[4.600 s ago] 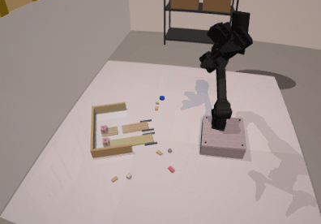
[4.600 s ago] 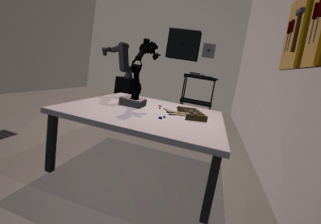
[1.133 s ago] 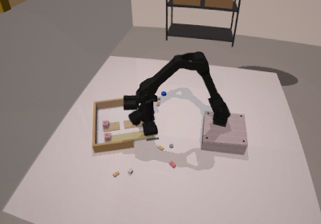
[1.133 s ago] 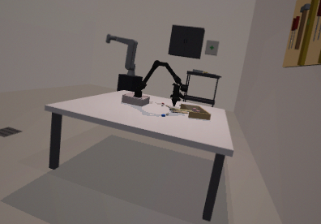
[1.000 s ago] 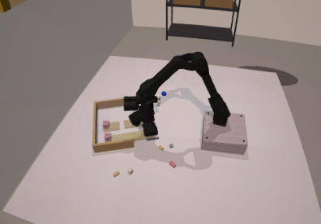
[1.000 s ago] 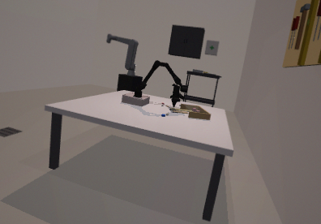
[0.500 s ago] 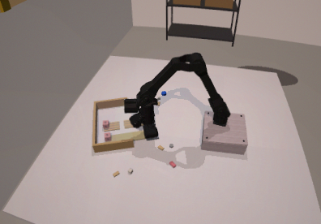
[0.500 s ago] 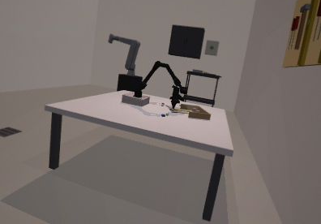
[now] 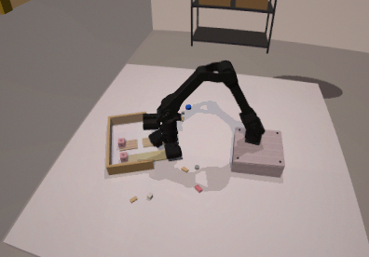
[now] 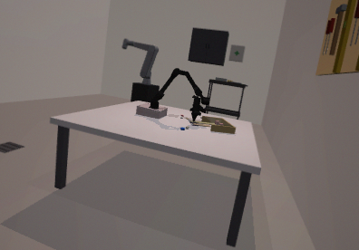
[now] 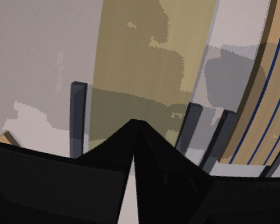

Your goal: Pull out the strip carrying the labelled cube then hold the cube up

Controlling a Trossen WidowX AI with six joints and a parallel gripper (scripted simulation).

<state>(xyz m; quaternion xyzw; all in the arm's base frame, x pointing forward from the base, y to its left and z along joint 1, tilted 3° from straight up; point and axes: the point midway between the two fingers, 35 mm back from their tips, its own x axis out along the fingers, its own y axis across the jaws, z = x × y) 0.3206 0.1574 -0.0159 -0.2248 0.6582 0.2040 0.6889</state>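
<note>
Right now my gripper tip is 13 cm past the grey disc and 3 cm to the right of it. From my gripper tip the other things lie so: red block (18 cm behind, 13 cm to the left); then blue disc (6 cm ahead, 33 cm to the right).
</note>
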